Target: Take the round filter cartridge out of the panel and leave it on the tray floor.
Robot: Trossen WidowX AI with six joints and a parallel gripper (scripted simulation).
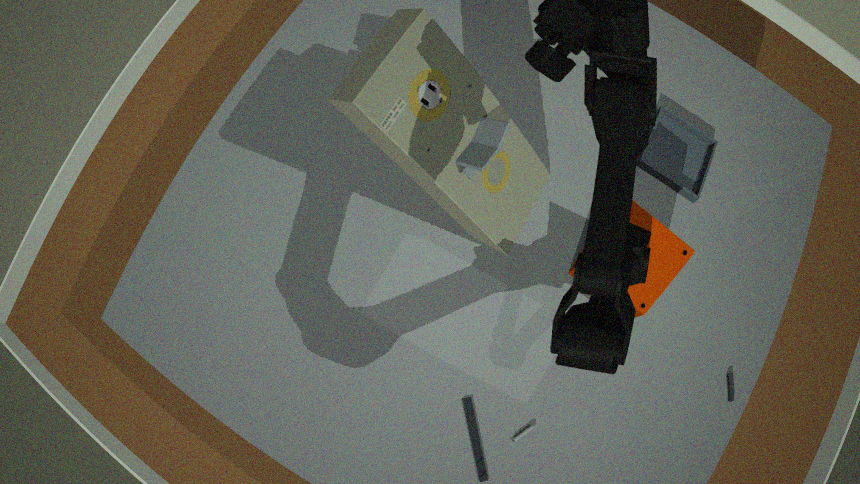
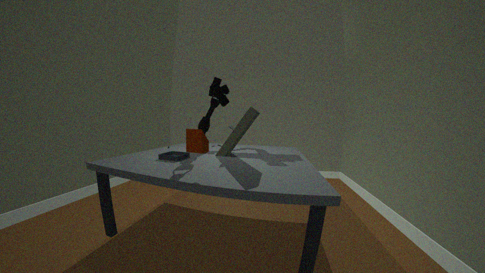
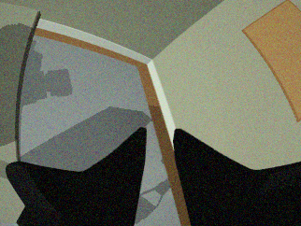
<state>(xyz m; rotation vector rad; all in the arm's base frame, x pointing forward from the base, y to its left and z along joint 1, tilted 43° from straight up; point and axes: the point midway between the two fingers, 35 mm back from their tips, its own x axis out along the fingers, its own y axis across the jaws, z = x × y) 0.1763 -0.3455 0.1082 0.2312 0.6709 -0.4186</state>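
The filter cartridge lies 170 mm to the left of my gripper tip, 130 mm below it and 130 mm ahead of it. Also, from my gripper tip: tray (400 mm below, 330 mm behind, 70 mm to the right).
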